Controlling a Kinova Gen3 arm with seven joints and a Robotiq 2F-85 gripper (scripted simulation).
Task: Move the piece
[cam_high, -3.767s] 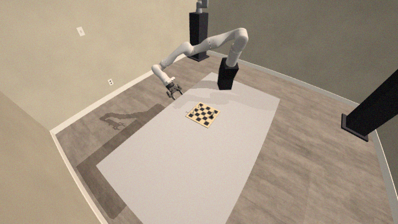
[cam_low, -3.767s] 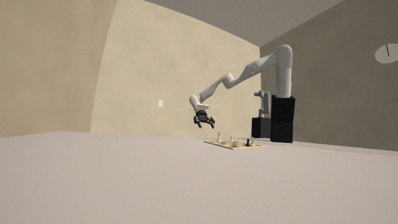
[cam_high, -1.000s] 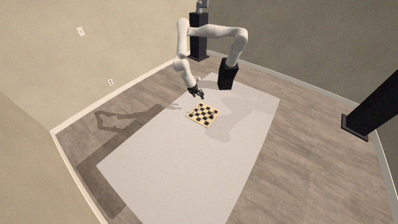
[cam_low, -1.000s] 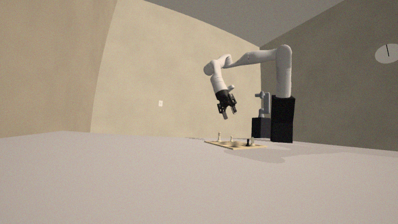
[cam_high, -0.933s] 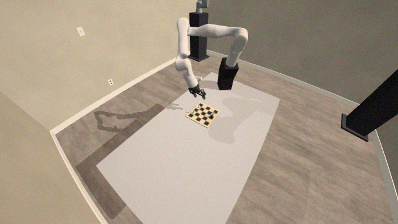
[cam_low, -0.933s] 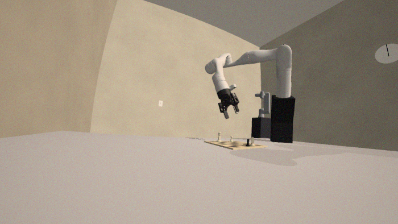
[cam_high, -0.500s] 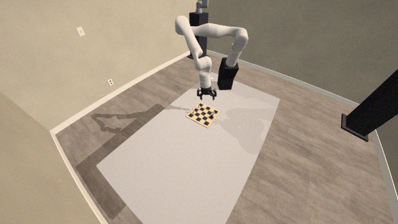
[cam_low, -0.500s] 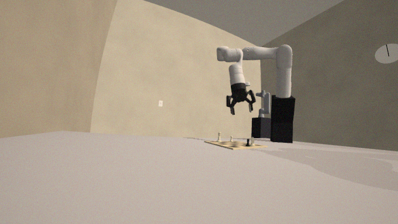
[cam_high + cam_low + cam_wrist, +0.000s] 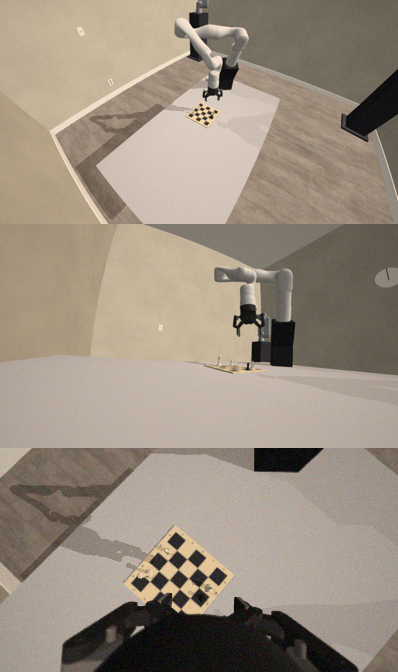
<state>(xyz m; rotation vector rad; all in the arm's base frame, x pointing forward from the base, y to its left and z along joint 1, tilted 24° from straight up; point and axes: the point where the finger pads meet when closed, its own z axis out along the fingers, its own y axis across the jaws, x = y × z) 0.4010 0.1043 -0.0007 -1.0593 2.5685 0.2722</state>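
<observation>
The white chess piece is 10 mm behind my hand, 20 mm to the left of it and 140 mm below it. From my hand the other things lie so: chessboard: 40 mm ahead, 50 mm to the right, 160 mm below; black chess piece: 20 mm ahead, 30 mm to the left, 150 mm below.
</observation>
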